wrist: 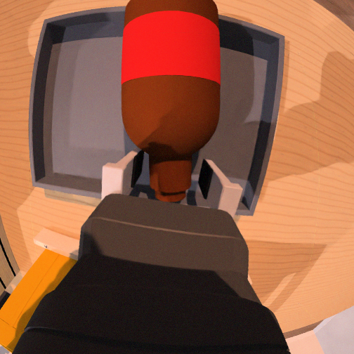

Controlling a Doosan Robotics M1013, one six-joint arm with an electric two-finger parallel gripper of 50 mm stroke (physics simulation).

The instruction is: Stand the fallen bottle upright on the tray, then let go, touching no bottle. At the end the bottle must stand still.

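Note:
A brown bottle with a red label band [171, 50] lies on its side over the grey tray [85, 100], its neck toward the gripper and its base cut off by the top edge of the wrist view. My gripper [171, 165] is open. Its two fingers stand on either side of the bottle's neck, with a gap on both sides, and nothing is held. The gripper's body hides what lies below the neck's mouth, including part of the tray's near rim.
The tray stands on a wooden table top [315, 165]. An orange block-like part [37, 290] with a pale end piece lies at the lower left. A dark-striped edge shows at the far left, and a pale grey surface at the lower right corner.

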